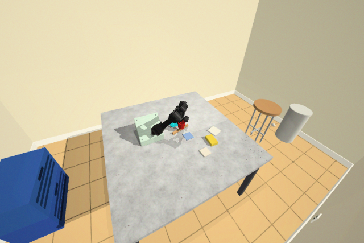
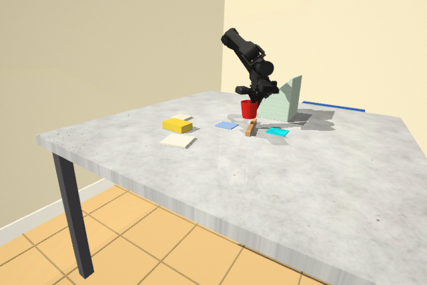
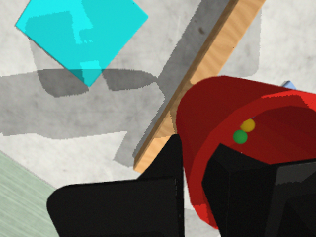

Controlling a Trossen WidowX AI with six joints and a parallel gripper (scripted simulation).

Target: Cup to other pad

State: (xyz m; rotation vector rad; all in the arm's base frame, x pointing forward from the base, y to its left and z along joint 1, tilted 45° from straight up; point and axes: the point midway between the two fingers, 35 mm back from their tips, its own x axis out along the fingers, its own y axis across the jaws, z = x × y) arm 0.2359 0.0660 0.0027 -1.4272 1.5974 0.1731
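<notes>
The green marble is 30 mm ahead of my gripper tip, 40 mm to the right of it and 20 mm below it. Also, from my gripper tip: red cup: 30 mm ahead, 20 mm to the right; yellow marble: 40 mm ahead, 30 mm to the right, 20 mm below; wooden bar: 20 mm ahead, 80 mm below.
</notes>
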